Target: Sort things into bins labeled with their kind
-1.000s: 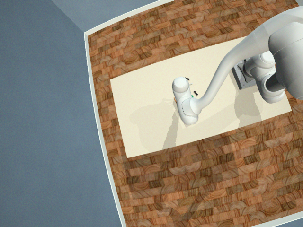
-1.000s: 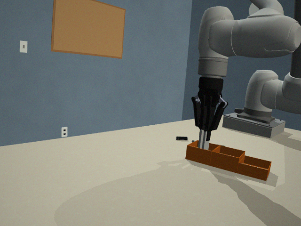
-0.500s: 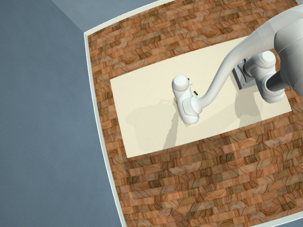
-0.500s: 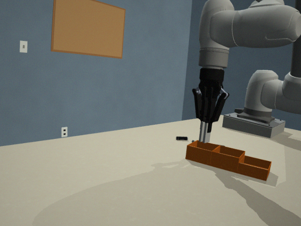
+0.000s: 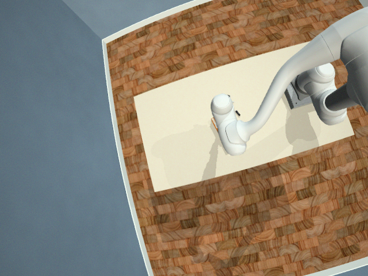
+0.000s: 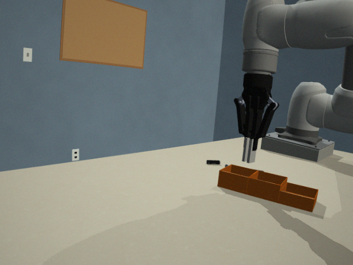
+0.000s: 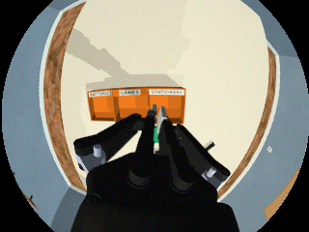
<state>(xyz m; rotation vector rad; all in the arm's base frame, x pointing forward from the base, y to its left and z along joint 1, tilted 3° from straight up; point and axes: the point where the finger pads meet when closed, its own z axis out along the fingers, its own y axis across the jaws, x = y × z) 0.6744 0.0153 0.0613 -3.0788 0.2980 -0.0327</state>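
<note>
Now: the joined orange bins 6 cm to the left of my hand and 9 cm below it. The rest, counted from my hand: green flat thing (9 cm behind, 1 cm to the right, 10 cm below); tiny pale thing (14 cm behind, 13 cm to the right, 10 cm below); white thing (9 cm behind, 8 cm to the right, 10 cm below).
</note>
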